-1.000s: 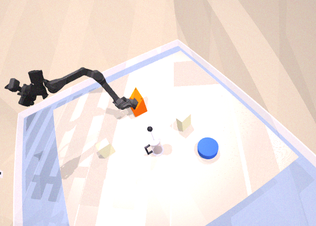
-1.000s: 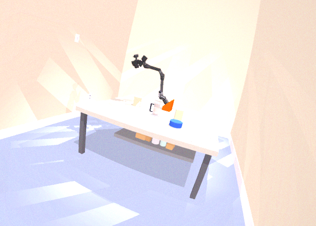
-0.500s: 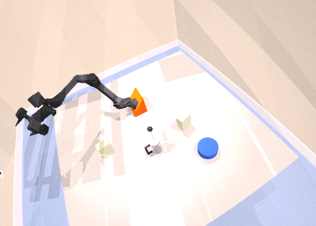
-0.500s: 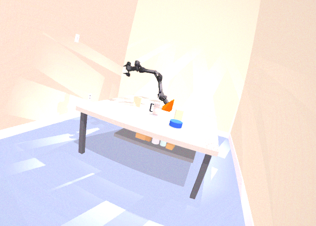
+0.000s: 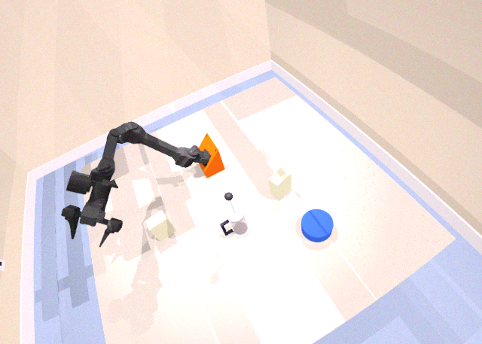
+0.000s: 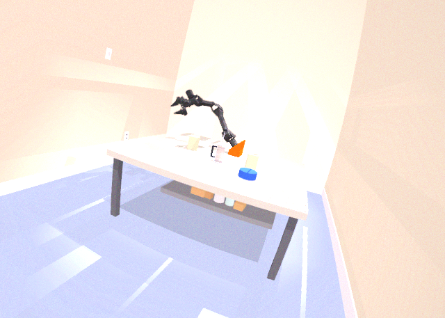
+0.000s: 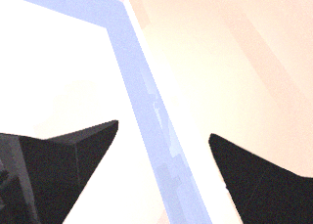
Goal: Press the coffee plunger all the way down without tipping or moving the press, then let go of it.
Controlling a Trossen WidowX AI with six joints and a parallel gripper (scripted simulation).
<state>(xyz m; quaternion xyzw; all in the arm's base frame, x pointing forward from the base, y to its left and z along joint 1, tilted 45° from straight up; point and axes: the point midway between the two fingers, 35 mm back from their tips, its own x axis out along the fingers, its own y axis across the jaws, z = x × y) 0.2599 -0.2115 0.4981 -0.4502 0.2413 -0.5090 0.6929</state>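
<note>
Now: gripper tip 46 cm to the right of the coffee press, 17 cm above it and 11 cm short of it. The rest, counted from my gripper tip: blue disc 72 cm to the left, 29 cm ahead, 27 cm below.
</note>
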